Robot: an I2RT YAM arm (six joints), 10 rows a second.
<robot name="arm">
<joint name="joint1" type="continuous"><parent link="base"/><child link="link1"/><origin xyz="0 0 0.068" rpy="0 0 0"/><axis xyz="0 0 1"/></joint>
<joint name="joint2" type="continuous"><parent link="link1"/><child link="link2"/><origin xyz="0.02 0.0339 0.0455" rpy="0 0 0"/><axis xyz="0 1 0"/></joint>
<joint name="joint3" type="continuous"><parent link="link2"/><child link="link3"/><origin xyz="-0.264 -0.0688 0" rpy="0 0 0"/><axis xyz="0 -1 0"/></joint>
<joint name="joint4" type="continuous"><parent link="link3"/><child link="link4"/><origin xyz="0.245 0.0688 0.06" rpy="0 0 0"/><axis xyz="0 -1 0"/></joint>
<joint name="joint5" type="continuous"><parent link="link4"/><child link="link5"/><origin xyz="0.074 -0.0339 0.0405" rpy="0 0 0"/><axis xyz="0 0 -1"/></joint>
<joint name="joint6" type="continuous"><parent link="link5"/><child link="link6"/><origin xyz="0.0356 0 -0.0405" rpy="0 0 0"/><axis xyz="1 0 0"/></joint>
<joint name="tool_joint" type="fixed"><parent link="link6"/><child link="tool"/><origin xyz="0 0 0" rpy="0 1.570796 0"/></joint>
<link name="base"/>
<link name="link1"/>
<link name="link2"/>
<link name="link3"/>
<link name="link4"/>
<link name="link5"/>
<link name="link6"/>
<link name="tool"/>
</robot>
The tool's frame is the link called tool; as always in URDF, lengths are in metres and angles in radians. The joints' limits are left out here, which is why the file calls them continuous.
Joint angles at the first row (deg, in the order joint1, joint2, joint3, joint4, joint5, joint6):
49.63, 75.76, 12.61, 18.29, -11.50, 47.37
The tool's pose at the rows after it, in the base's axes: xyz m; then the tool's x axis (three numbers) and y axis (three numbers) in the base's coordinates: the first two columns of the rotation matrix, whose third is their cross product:
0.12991 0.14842 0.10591 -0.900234 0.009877 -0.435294 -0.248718 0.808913 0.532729
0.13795 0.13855 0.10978 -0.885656 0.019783 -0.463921 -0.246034 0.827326 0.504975
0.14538 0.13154 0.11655 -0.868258 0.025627 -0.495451 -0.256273 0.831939 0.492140
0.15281 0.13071 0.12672 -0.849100 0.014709 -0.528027 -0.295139 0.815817 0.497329
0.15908 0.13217 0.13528 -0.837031 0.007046 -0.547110 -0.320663 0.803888 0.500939
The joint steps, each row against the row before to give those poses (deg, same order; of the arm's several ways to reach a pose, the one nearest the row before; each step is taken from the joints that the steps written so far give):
-2.22, -1.69, 1.71, -5.63, 3.76, -4.87
-3.68, -1.82, 0.27, -2.26, 0.07, -3.29
-3.09, -1.93, 0.66, -1.65, -0.60, -2.97
-1.89, -1.24, 1.54, -0.84, -1.90, -2.76
-0.99, -0.33, 1.78, -0.90, -1.29, -1.56

